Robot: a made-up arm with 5 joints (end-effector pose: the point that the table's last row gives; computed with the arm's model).
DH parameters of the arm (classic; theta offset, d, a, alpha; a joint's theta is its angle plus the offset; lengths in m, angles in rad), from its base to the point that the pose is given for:
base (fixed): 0 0 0.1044 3.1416
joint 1: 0 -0.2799 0.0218 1.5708
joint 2: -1.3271 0 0.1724 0
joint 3: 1.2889 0 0.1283 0
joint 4: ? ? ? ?
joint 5: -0.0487 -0.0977 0 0
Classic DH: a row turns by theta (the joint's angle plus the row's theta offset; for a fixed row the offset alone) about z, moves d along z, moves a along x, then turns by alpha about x.
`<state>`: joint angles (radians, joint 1 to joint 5).
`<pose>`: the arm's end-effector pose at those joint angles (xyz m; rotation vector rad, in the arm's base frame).
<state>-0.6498 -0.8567 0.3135 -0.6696 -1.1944</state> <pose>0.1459 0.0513 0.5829 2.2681 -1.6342 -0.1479</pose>
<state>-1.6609 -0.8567 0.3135 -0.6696 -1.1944</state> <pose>0.0829 0.0624 0.5829 2.7698 -0.3306 0.1047</pose>
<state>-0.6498 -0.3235 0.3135 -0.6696 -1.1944</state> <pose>0.2638 0.1410 0.5193 1.8417 -1.3269 -0.3169</pose>
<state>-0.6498 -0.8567 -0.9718 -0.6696 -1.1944</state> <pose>-0.0588 -0.1042 0.6023 -1.8125 1.3059 -0.3265</pose>
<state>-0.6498 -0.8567 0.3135 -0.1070 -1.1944</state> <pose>0.1805 0.0777 0.5505 1.8180 -1.3098 -0.3248</pose>
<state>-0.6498 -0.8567 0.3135 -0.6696 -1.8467</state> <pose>0.1459 0.0513 0.5829 2.7105 -0.8331 -0.2993</pose>
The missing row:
joint 4: -1.5326 0.0158 0 1.5708
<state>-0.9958 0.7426 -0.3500 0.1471 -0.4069</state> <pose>0.2922 0.3189 0.2803 0.6921 -0.7800 0.4910</pose>
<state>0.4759 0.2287 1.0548 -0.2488 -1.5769</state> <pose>0.2816 -0.0735 0.2279 0.3515 -0.5425 -2.0423</pose>
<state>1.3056 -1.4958 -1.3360 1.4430 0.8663</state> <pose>0.0547 0.2433 0.4644 -2.5882 -1.4450 -0.0654</pose>
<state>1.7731 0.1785 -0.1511 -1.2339 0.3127</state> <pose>0.0685 -0.2535 0.5298 -2.4299 -1.4973 -0.3601</pose>
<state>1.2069 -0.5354 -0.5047 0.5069 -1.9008</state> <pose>0.1608 -0.1037 0.6077 -0.9876 2.5364 1.5540</pose>
